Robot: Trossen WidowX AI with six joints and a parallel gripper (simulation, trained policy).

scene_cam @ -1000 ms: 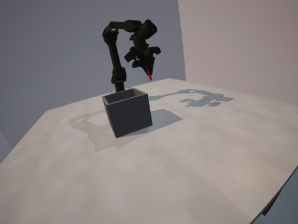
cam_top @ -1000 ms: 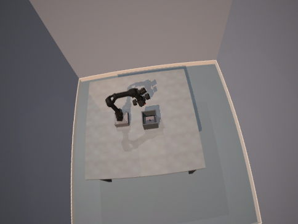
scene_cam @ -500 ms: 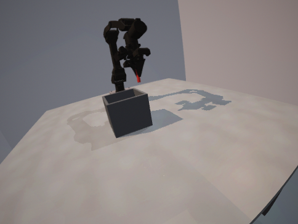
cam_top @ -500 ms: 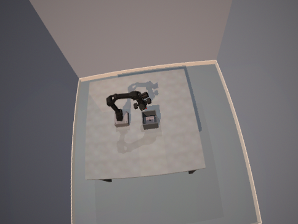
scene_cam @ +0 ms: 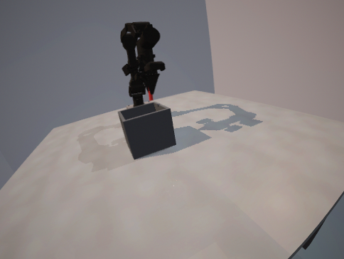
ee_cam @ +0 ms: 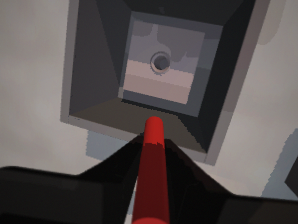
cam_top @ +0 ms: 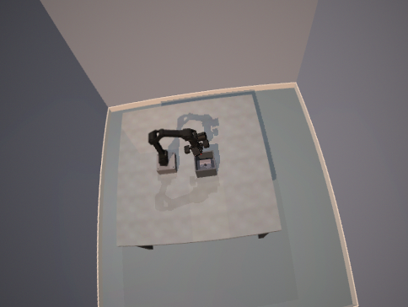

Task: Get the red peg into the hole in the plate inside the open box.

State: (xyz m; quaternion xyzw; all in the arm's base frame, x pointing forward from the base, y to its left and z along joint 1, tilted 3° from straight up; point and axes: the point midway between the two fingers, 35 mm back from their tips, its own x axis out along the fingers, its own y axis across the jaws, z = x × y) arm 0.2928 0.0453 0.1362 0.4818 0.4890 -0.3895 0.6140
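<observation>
My gripper tip is 13 cm above the holed plate, 5 cm to the left of it and 3 cm short of it. Also, from my gripper tip: red peg (2 cm above).
</observation>
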